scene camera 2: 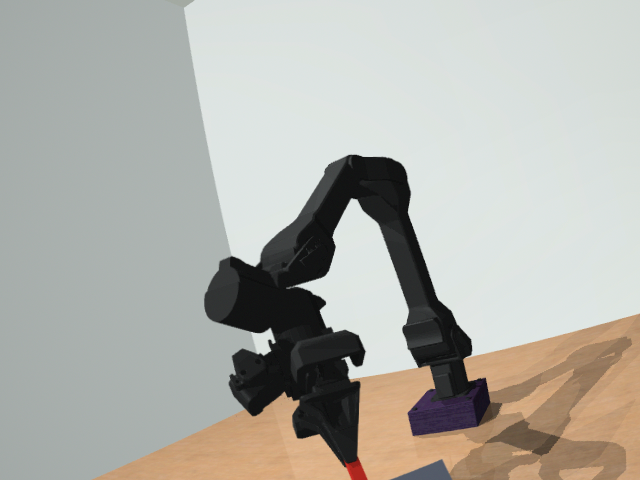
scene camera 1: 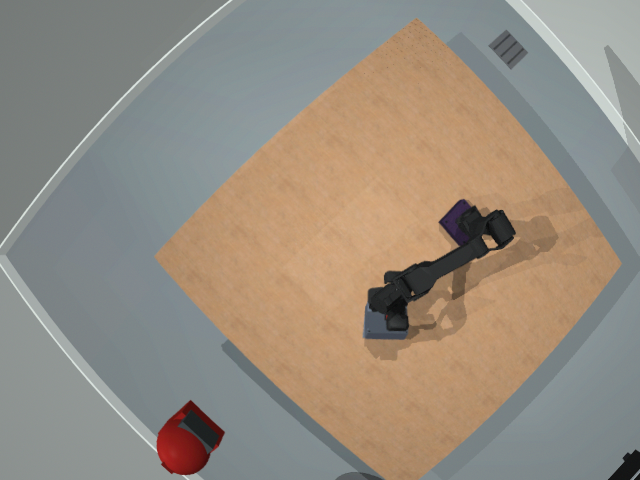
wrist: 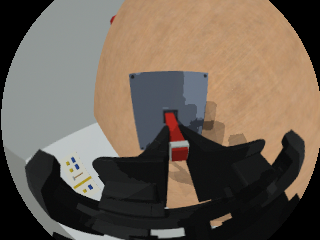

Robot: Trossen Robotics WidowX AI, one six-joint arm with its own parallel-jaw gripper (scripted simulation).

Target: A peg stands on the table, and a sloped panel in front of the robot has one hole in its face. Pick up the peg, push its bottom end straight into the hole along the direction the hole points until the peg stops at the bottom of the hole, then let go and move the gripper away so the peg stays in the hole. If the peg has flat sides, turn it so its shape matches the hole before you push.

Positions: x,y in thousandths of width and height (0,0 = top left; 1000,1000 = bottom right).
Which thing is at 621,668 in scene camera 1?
My gripper.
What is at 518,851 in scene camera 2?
My gripper.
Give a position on a sloped panel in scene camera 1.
587,672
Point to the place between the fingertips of my gripper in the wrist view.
539,535
